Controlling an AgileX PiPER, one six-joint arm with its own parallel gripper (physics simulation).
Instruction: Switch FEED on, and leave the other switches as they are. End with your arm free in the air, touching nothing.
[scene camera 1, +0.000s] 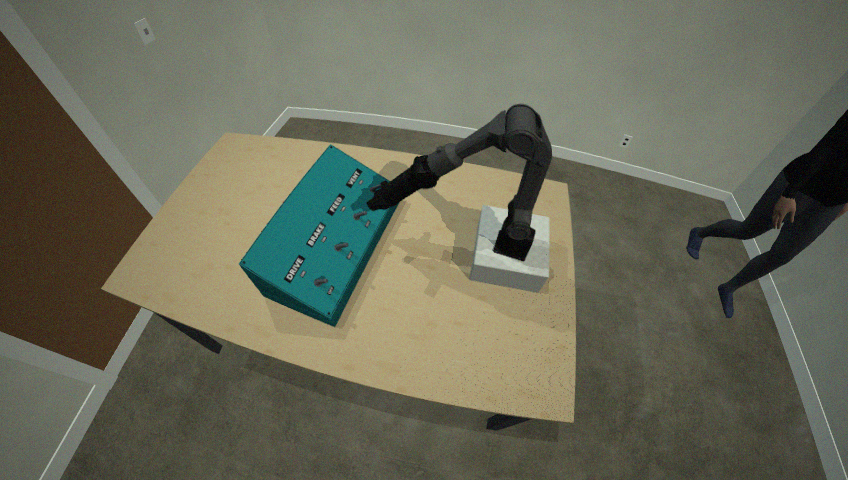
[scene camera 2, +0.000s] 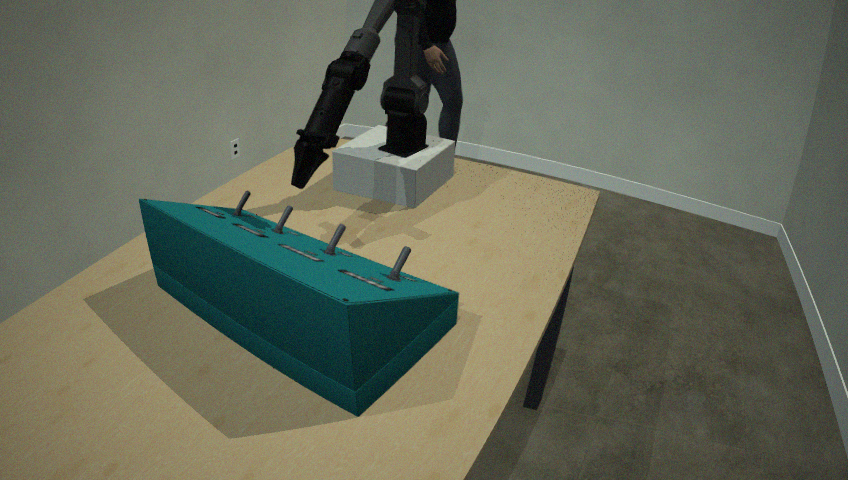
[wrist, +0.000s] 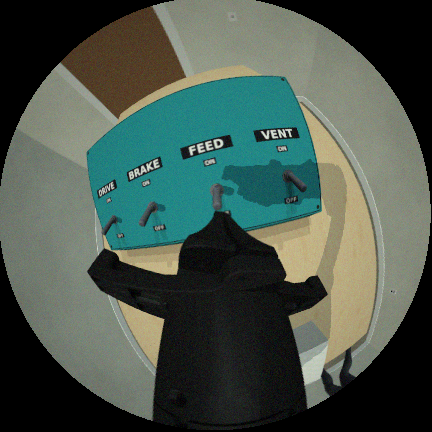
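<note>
A teal sloped switch box (scene camera 1: 285, 226) (scene camera 2: 249, 291) (wrist: 185, 115) carries four toggles. The FEED lever (scene camera 1: 360, 214) (scene camera 2: 283, 219) (wrist: 216, 197) leans to its OFF side. The DRIVE lever (scene camera 1: 320, 281) (scene camera 2: 400, 263) (wrist: 109, 225), BRAKE lever (scene camera 1: 340, 245) (scene camera 2: 335, 239) (wrist: 147, 215) and VENT lever (scene camera 2: 242, 203) (wrist: 296, 181) also lean to OFF. My gripper (scene camera 1: 370, 206) (scene camera 2: 297, 186) (wrist: 218, 220) is shut and empty. Its tip hangs above the box's low edge, close to the FEED lever; scene camera 2 shows a gap between them. In the wrist view the tip partly covers FEED's OFF label.
The box stands on a wooden table (scene camera 1: 416, 356) (scene camera 2: 505, 237) (wrist: 350, 300). My arm's base sits on a pale block (scene camera 1: 505, 282) (scene camera 2: 380, 178) (wrist: 314, 367) behind the low side of the box. A person (scene camera 1: 773, 231) (scene camera 2: 449, 89) stands beyond the table.
</note>
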